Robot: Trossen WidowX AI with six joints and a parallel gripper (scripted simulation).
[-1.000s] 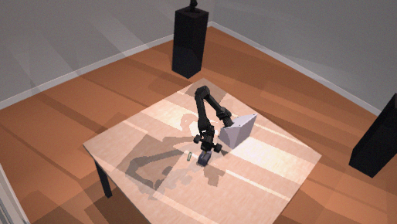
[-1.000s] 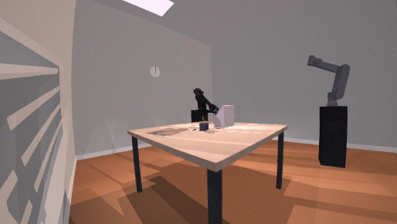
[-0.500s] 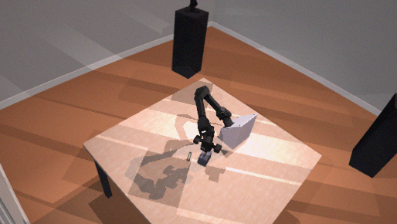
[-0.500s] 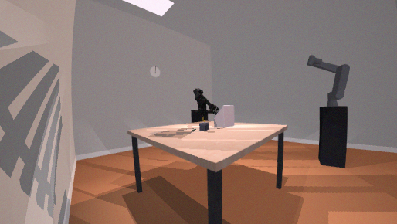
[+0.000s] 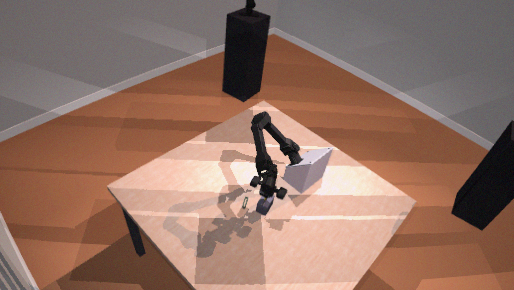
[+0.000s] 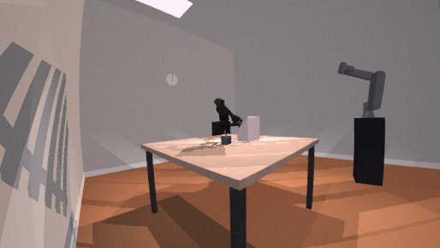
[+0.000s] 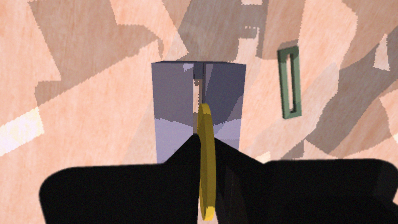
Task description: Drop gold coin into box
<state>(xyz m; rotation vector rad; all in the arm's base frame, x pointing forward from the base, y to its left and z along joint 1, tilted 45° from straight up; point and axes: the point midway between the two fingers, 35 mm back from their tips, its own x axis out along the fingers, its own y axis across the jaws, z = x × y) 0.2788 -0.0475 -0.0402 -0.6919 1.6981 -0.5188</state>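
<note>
The gold coin is 2 cm above my gripper tip.
</note>
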